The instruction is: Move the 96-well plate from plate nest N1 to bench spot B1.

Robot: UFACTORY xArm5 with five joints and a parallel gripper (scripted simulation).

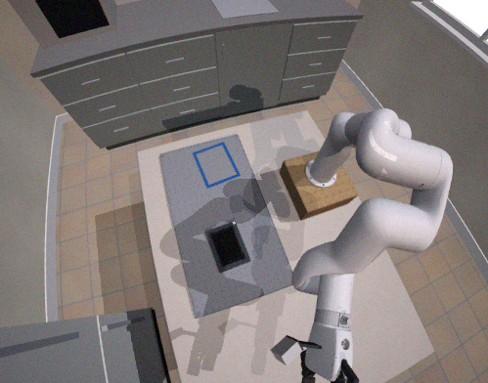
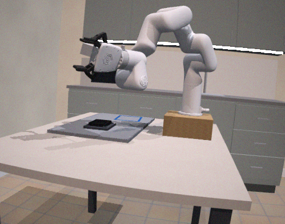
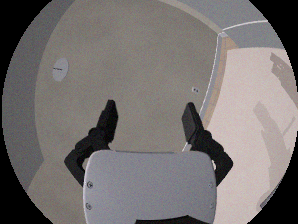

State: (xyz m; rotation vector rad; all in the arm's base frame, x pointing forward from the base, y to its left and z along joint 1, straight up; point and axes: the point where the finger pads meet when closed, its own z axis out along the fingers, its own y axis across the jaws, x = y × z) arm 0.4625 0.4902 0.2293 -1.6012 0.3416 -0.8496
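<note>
The 96-well plate lies 440 mm to the right of my hand, 300 mm below it and 10 mm behind it. Round my hand: plate nest N1: 440 mm to the right, 310 mm below, 10 mm behind.
</note>
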